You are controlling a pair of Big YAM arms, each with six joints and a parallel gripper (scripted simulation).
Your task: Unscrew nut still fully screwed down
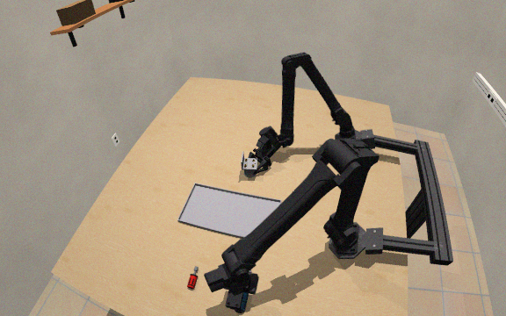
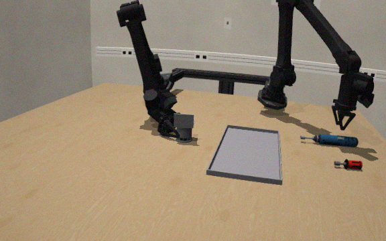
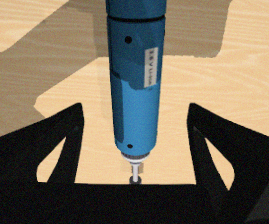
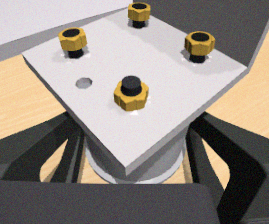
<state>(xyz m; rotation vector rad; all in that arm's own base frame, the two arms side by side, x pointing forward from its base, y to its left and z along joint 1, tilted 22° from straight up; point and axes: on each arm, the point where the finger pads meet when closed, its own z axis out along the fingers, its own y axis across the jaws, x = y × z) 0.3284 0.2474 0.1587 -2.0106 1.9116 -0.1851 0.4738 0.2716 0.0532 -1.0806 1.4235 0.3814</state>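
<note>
Right now my right hand is 5 cm below the grey bracket. Round my right hand: shallow grey tray 25 cm to the left, 4 cm ahead, 2 cm below; then small red-handled screwdriver 59 cm to the left, 9 cm ahead, 1 cm below.
</note>
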